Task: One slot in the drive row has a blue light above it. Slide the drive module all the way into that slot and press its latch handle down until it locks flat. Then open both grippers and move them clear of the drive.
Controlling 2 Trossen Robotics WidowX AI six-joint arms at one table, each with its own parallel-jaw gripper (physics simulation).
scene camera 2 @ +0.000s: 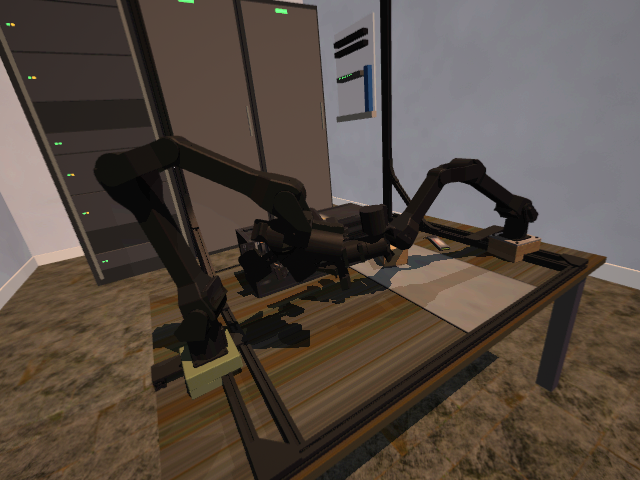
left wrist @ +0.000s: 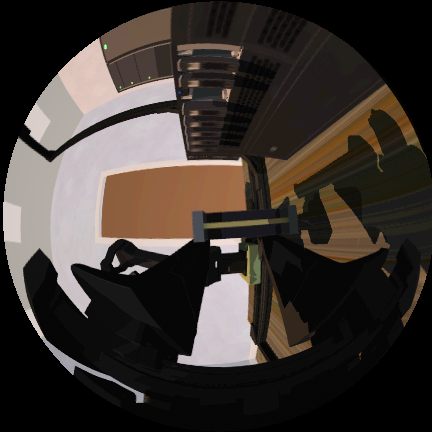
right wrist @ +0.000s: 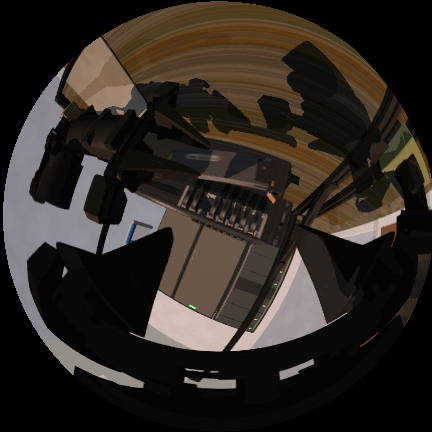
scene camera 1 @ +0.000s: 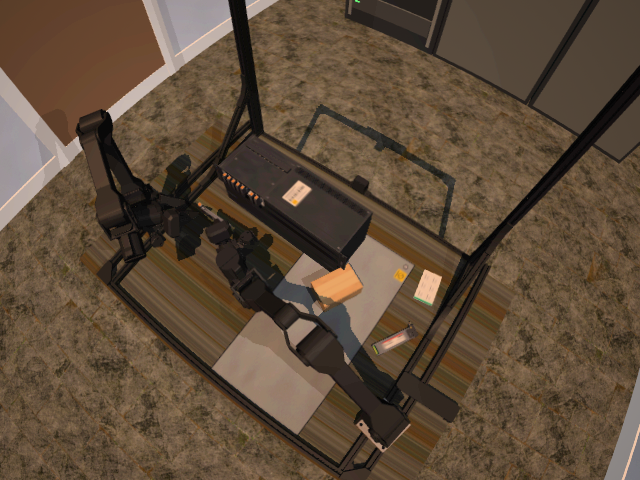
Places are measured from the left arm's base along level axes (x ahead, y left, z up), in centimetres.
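Pixels of known places: left gripper, fingertip midpoint: (left wrist: 235,236) (right wrist: 204,159) (scene camera 1: 217,222); right gripper, fingertip midpoint: (left wrist: 167,259) (right wrist: 235,232) (scene camera 1: 191,207); left arm's base, origin of the base link: (scene camera 2: 514,236) (right wrist: 65,119) (scene camera 1: 383,425); right arm's base, origin of the base link: (scene camera 2: 208,351) (left wrist: 242,261).
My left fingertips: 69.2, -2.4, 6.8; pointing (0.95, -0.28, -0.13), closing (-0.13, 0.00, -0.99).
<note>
Ahead of a thing's pixels: the offset from my left fingertips to its top centre, as dx, dy, dz. "*": to the spot under its first point. Level surfaces: height alone.
The black chassis {-7.0, -21.0, +4.6} (scene camera 1: 309,214) (left wrist: 289,80) (right wrist: 241,169) stands at the back of the table, its drive row {* +3.4, -10.6, +2.6} (scene camera 1: 239,188) (left wrist: 205,112) (right wrist: 223,209) facing left. A small blue light {* +0.6, -12.0, +4.2} (left wrist: 179,92) marks one slot in the upper part of the row in the left wrist view. My left gripper (scene camera 1: 215,221) (left wrist: 235,236) is shut on the drive module {+1.8, -0.4, +2.5} (scene camera 1: 208,210) (left wrist: 245,223), a thin dark bar with grey ends. It holds the module in the air in front of the row, apart from the slots. My right gripper (scene camera 1: 182,240) (right wrist: 235,232) is open and empty, just left of the module.
A wooden block {-33.6, -14.4, -6.8} (scene camera 1: 337,285), a white card {-51.5, -35.7, -12.8} (scene camera 1: 428,287) and a small silver module {-55.1, -17.1, -12.0} (scene camera 1: 394,339) lie on or near the grey mat {dz -12.8} (scene camera 1: 270,371) to the right. Black frame posts (scene camera 1: 247,67) stand around the table. Server racks stand behind.
</note>
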